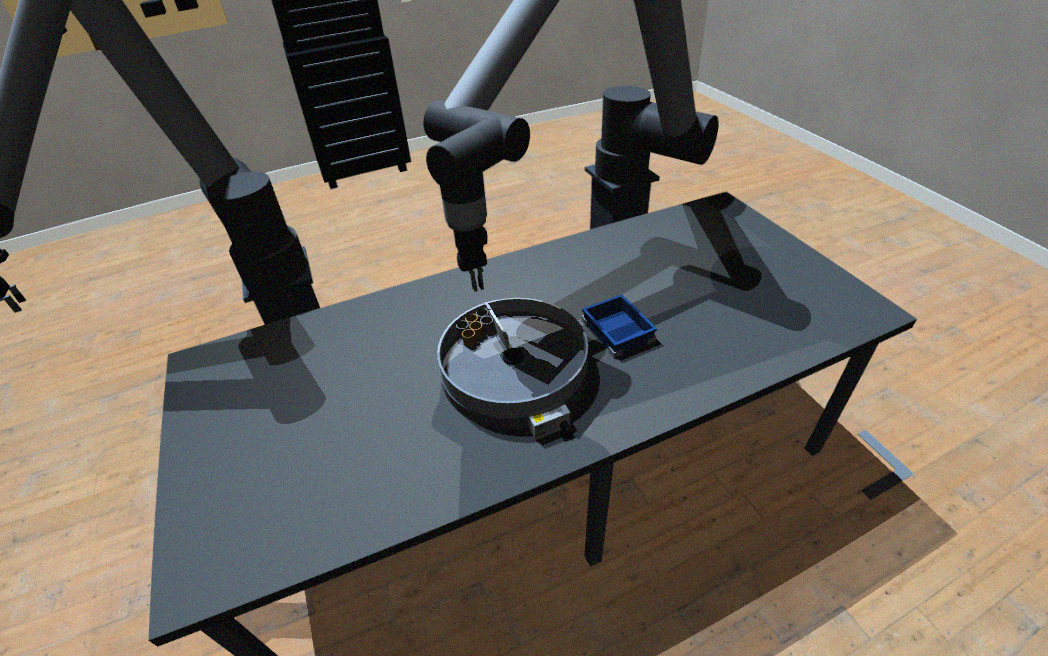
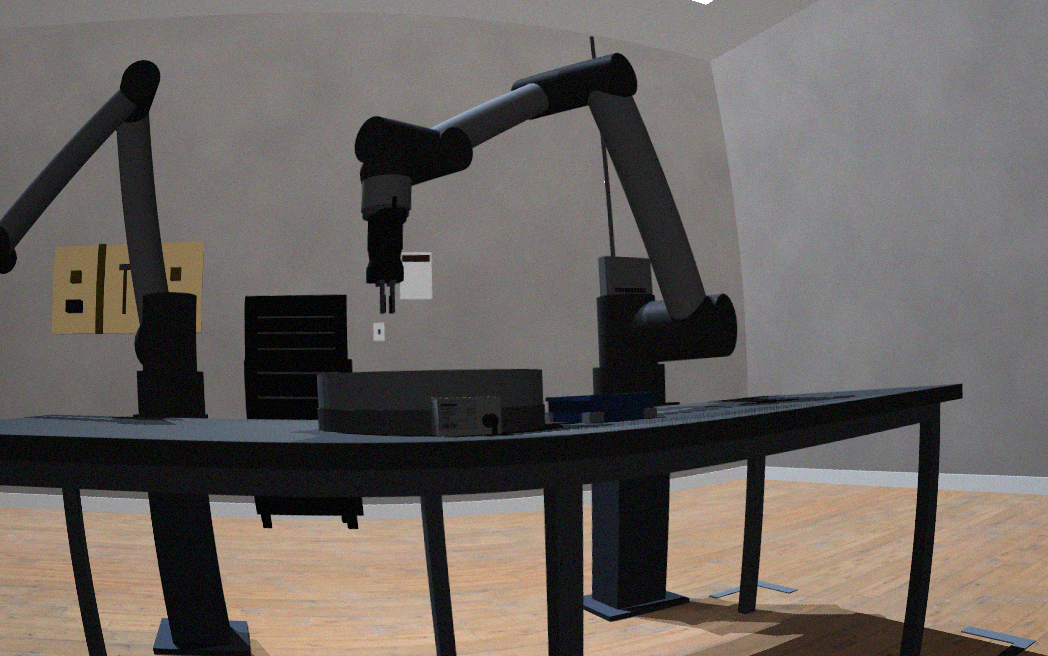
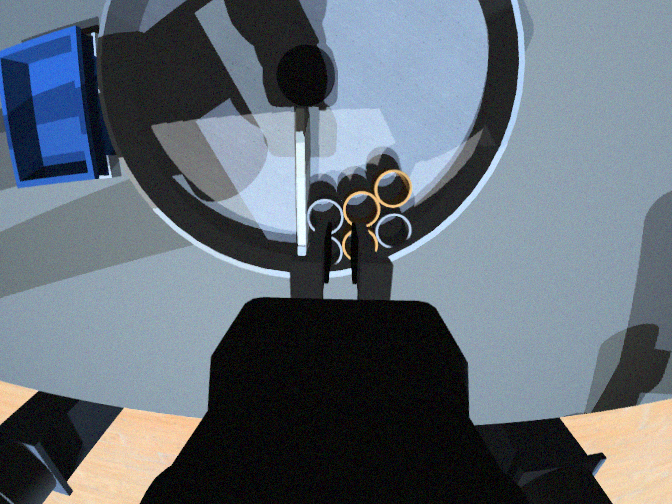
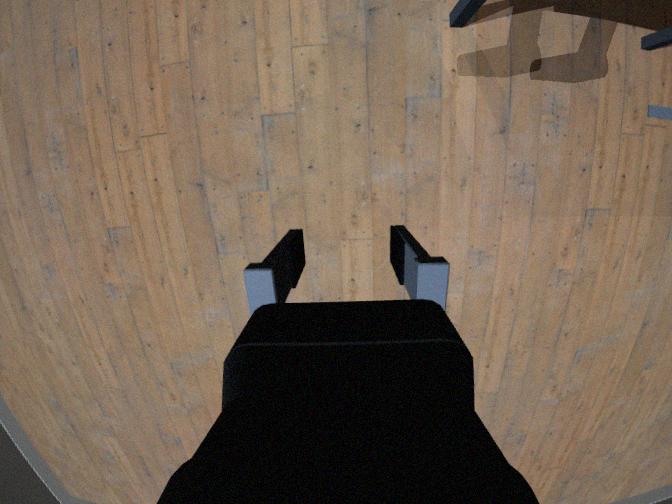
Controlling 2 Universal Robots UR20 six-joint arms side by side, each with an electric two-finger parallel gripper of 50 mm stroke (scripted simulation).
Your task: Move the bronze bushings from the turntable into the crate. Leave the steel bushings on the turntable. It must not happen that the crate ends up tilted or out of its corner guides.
Labels:
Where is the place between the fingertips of the right gripper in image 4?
346,245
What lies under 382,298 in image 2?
The left gripper.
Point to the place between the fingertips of the left gripper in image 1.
At 478,288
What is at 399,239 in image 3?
A steel bushing.

